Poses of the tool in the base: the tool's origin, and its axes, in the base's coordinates. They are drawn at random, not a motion.
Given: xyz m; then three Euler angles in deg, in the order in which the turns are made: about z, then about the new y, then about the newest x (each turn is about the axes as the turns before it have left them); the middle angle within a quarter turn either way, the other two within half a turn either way.
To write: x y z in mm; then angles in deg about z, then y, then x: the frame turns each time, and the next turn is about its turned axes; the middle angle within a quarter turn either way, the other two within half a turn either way. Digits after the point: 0 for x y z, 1 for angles.
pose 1, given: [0.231 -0.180 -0.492 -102.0 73.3 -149.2]
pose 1, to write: [231 -180 -492 -102.0 73.3 -149.2]
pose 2, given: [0.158 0.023 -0.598 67.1 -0.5 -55.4]
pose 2, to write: [158 23 -598 67.1 -0.5 -55.4]
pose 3, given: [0.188 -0.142 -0.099 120.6 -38.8 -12.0]
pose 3, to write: [188 -142 -99 120.6 -38.8 -12.0]
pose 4, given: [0.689 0.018 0.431 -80.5 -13.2 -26.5]
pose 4, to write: [689 18 431 -80.5 -13.2 -26.5]
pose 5, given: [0.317 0.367 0.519 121.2 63.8 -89.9]
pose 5, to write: [317 367 519 121.2 63.8 -89.9]
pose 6, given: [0.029 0.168 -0.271 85.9 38.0 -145.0]
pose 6, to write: [29 168 -271 85.9 38.0 -145.0]
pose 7, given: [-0.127 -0.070 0.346 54.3 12.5 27.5]
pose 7, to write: [-127 -70 346 54.3 12.5 27.5]
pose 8, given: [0.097 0.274 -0.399 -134.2 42.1 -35.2]
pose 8, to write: [97 274 -399 -134.2 42.1 -35.2]
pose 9, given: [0.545 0.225 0.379 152.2 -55.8 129.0]
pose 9, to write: [545 225 379 152.2 -55.8 129.0]
